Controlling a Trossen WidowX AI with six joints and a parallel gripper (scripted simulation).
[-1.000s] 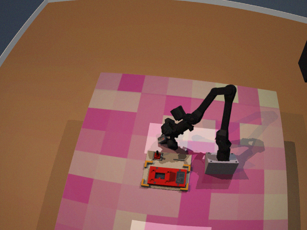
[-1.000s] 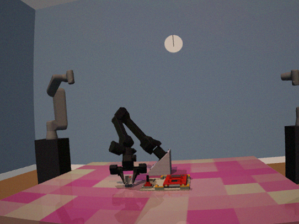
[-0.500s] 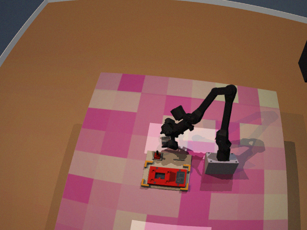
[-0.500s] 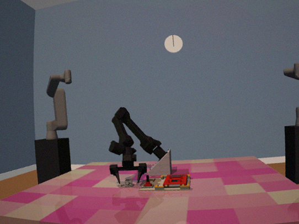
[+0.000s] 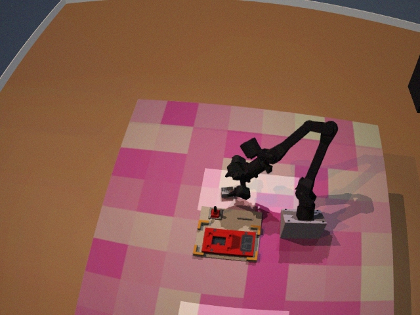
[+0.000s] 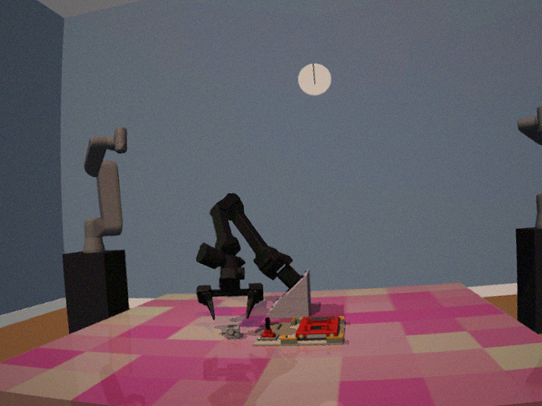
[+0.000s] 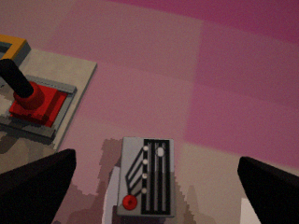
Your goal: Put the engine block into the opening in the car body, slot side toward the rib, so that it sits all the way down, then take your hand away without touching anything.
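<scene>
Now: gripper tip 40 mm above the grey engine block.
</scene>
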